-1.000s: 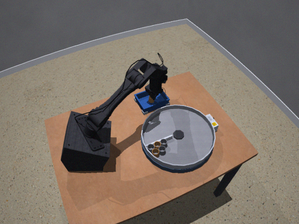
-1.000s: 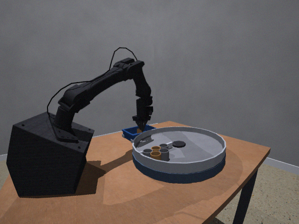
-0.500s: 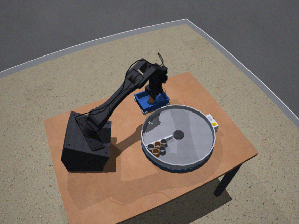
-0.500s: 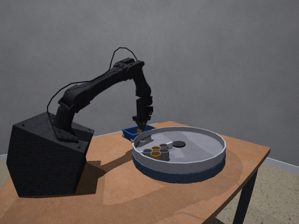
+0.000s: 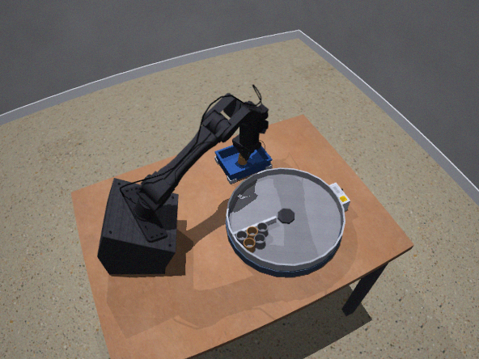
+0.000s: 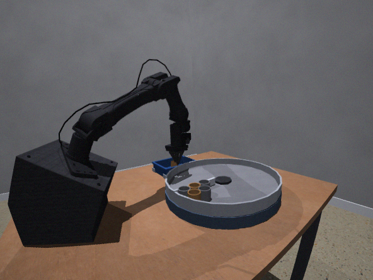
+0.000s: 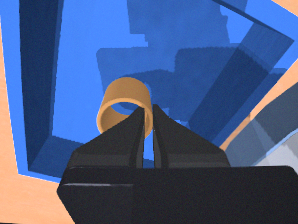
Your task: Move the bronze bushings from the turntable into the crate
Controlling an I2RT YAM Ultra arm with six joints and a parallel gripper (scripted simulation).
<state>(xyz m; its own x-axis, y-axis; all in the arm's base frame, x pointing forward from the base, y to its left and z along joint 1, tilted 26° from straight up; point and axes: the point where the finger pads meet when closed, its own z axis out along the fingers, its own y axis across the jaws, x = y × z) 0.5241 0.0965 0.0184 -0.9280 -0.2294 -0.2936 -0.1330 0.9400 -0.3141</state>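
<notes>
Right now my hand is 2 cm to the right of the blue crate and 2 cm above it. From my hand the other things lie so: grey turntable 8 cm behind, 32 cm to the right, 1 cm above.
</notes>
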